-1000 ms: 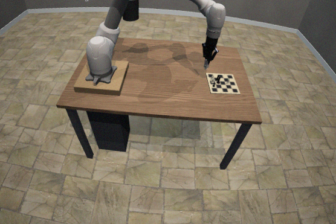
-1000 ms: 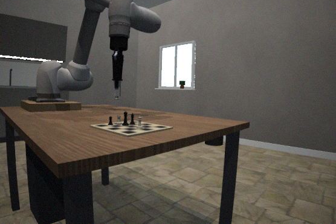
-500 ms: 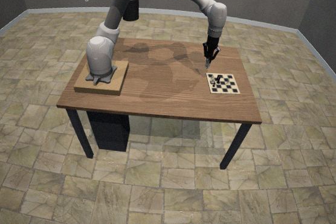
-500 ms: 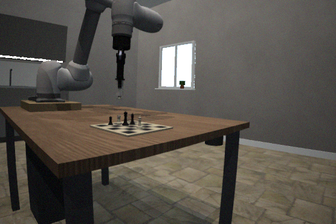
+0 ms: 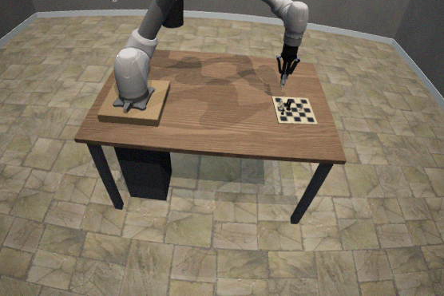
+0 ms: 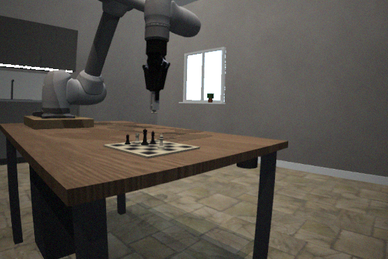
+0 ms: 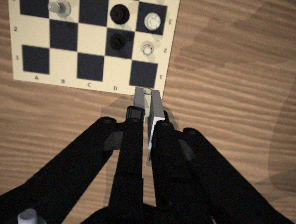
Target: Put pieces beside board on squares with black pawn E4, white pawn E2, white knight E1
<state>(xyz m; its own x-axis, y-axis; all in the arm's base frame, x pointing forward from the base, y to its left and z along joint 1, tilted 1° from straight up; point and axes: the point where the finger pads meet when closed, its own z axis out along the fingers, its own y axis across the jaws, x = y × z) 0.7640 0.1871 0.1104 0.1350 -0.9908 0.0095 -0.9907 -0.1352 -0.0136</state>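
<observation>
Now: hand 13 cm above the white pawn, 4 cm to the left of it and 1 cm short of it. The rest, counted from my hand: white knight: 3 cm below; black pawn: 13 cm below, 11 cm to the right, 2 cm ahead; chessboard: 15 cm below, 9 cm ahead, 6 cm to the right.
</observation>
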